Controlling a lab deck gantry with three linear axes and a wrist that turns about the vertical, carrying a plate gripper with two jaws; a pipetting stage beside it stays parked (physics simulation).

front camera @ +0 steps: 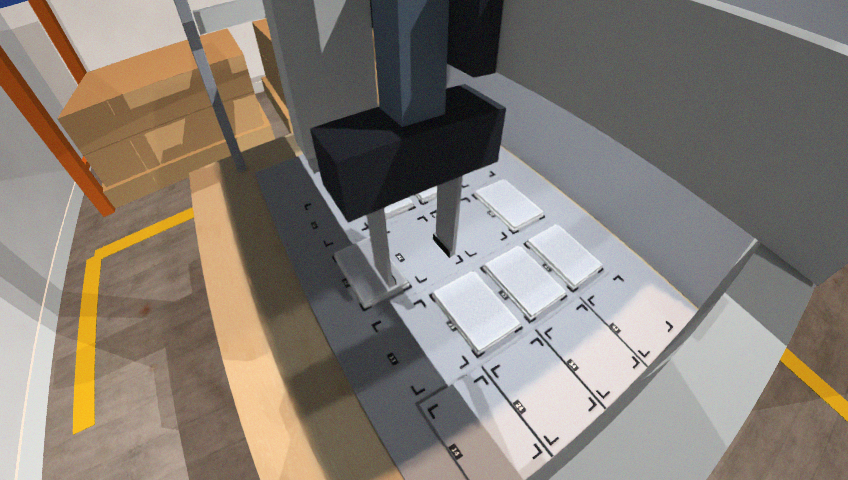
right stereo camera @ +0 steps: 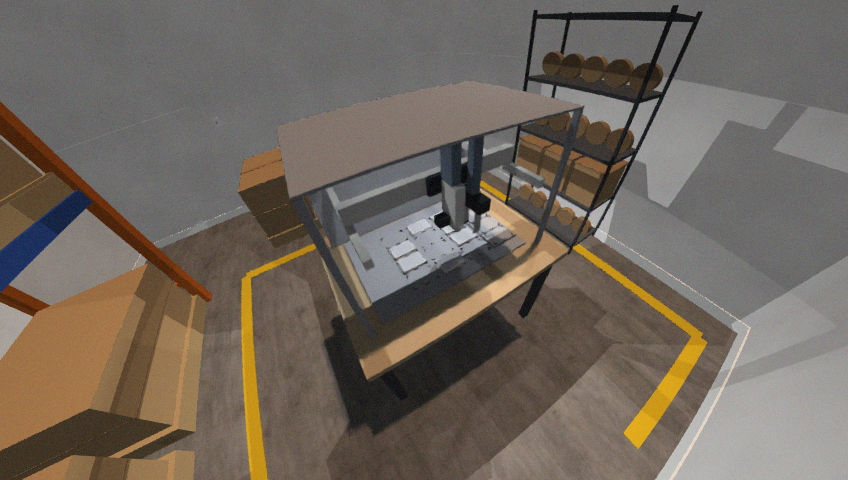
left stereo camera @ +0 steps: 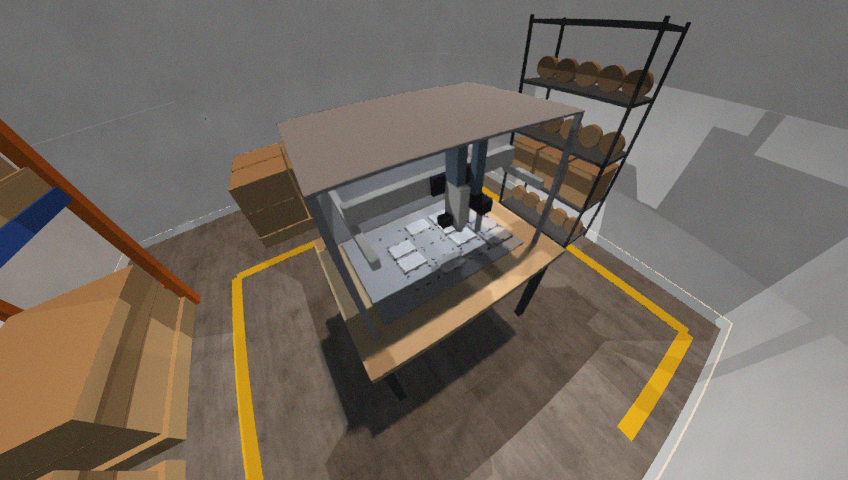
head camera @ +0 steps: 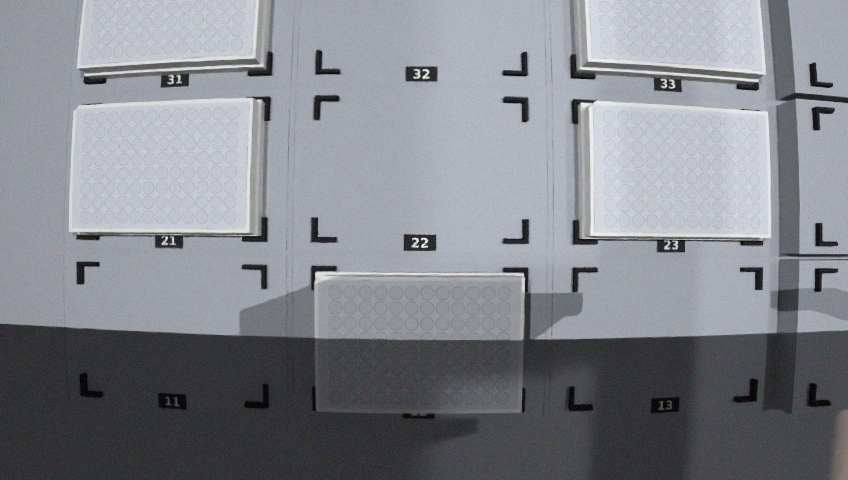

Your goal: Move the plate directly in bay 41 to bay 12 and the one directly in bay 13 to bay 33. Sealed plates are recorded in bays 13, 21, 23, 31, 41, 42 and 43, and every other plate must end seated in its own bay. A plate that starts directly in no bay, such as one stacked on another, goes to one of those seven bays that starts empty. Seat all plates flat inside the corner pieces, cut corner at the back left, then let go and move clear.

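Places are measured from the robot's base along level axes (x ahead, y left, z up), in centimetres.
Pixels of known places: gripper, between the fingertips: (front camera: 415,260) (right stereo camera: 470,226) (left stereo camera: 471,227); robot's base, origin of its link: (front camera: 306,206) (right stereo camera: 415,289) (left stereo camera: 416,289) (head camera: 87,390).
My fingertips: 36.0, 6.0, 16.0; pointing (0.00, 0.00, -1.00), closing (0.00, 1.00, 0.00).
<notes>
Ahead of a thing's pixels: the offset from my fingertips to its top centre, as dx, dy, dz. "spot": to the spot under its first point.
My gripper (front camera: 416,266) is open and empty, its two jaws well apart. In the front view it hangs over the bay 12 side of the deck. A white plate @[-13.2, -1.7, -14.6] (front camera: 364,274) (head camera: 419,350) lies in bay 12, partly in shadow, in line with its corner pieces. Bay 13 @[spot: +2.7, -3.4, -16.0] (head camera: 660,362) holds no plate. In the head view, plates lie in bay 21 @[spot: -29.3, +8.8, -14.6] (head camera: 160,169), bay 23 @[spot: +3.0, +8.9, -14.6] (head camera: 681,172), bay 31 @[spot: -29.2, +17.8, -14.6] (head camera: 169,29) and bay 33 @[spot: +2.7, +17.9, -14.6] (head camera: 672,32). In the front view, plates also lie in bay 42 @[spot: -12.4, +29.7, -14.6] (front camera: 509,204) and bay 43 @[spot: +3.6, +29.9, -14.6] (front camera: 565,254). Bay 41 is hidden.
A tall grey column (front camera: 321,71) stands behind the gripper. A grey side rail (left stereo camera: 363,243) runs along one side of the deck. A grey frame post (front camera: 211,83) rises at the table edge. Bays 11 @[spot: -29.5, -3.6, -16.0] (head camera: 172,362), 22 (head camera: 419,172) and 32 @[spot: -13.4, +17.7, -16.0] (head camera: 419,35) show no plate.
</notes>
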